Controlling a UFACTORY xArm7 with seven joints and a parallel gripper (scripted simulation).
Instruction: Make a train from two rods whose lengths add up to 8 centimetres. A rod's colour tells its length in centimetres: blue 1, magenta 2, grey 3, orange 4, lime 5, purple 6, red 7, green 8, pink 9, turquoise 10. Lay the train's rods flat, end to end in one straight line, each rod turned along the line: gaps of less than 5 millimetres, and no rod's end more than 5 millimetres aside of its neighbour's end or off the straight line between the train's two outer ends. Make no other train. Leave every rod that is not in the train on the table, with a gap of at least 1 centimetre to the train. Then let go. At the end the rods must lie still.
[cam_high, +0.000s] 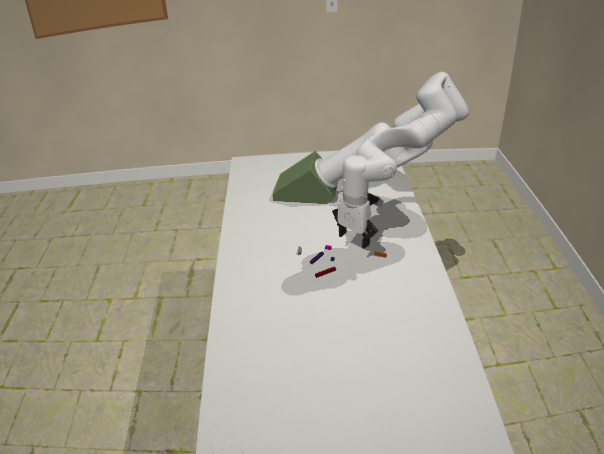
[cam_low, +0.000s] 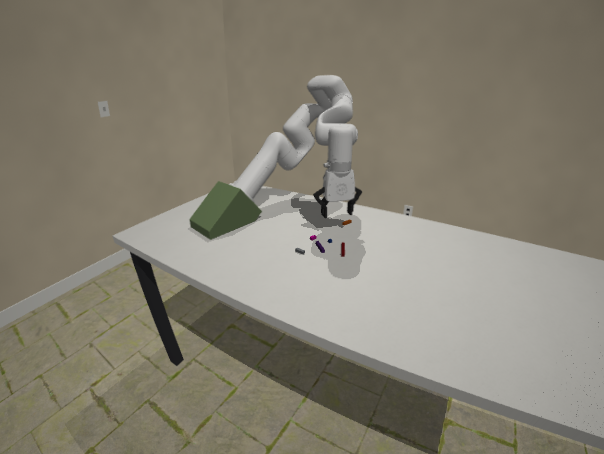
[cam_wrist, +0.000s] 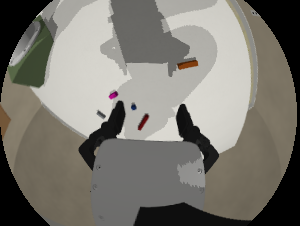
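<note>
Right now my hand is 20 mm short of the blue rod, 70 mm to the left of it and 70 mm above it. The rest, counted from my hand: red rod (90 mm ahead, 80 mm to the right, 70 mm below); then magenta rod (30 mm behind, 90 mm to the right, 70 mm below); then orange rod (10 mm behind, 90 mm to the left, 70 mm below).
</note>
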